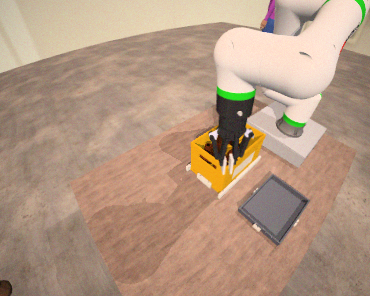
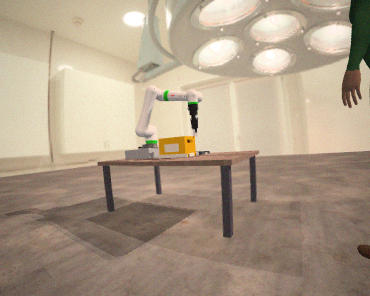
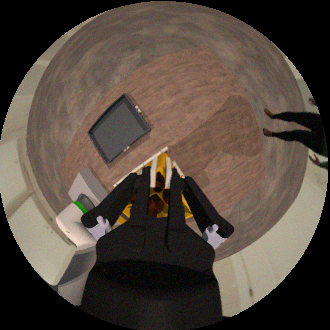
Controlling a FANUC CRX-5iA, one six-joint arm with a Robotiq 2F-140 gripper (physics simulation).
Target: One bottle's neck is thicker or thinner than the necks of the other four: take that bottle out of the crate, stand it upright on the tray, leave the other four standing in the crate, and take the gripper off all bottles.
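Seen in the pictures: gripper, fingertip midpoint: (image 1: 226, 171) (image 2: 195, 136) (image 3: 160, 162); arm's base, link origin: (image 1: 289, 128) (image 3: 87, 203).
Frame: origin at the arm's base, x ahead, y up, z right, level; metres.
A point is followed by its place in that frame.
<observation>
The yellow crate (image 1: 208, 167) @(z 0.101, x 0.544, y 0.023 m) (image 2: 184, 147) @(z 0.202, x 0.539, y -0.003 m) (image 3: 125, 215) @(z 0.135, x 0.275, y 0.036 m) stands on the wooden table (image 1: 154, 229) @(z 0.079, x 0.840, y -0.085 m) and holds several brown bottles (image 1: 208, 146) @(z 0.148, x 0.501, y 0.079 m) (image 3: 155, 204) @(z 0.144, x 0.432, y 0.035 m). My gripper (image 1: 228, 167) @(z 0.015, x 0.549, y 0.086 m) (image 2: 195, 133) @(z 0.015, x 0.549, y 0.086 m) (image 3: 160, 162) @(z 0.015, x 0.549, y 0.086 m) points straight down over the crate's corner nearest the tray, its fingertips at about rim height. Its white pads are closed on the neck of one brown bottle (image 3: 159, 181) @(z 0.060, x 0.511, y 0.064 m), which stands in the crate. The grey tray (image 1: 255, 192) @(z -0.084, x 0.442, y -0.059 m) (image 3: 106, 113) @(z -0.262, x 0.434, y -0.078 m) lies empty on the table beside the crate.
The robot's grey base block (image 1: 289, 141) @(z -0.050, x 0.103, y -0.001 m) stands right behind the crate. A person (image 1: 269, 14) (image 3: 292, 126) stands on the floor beyond the table. A large surgical lamp (image 2: 242, 35) hangs overhead.
</observation>
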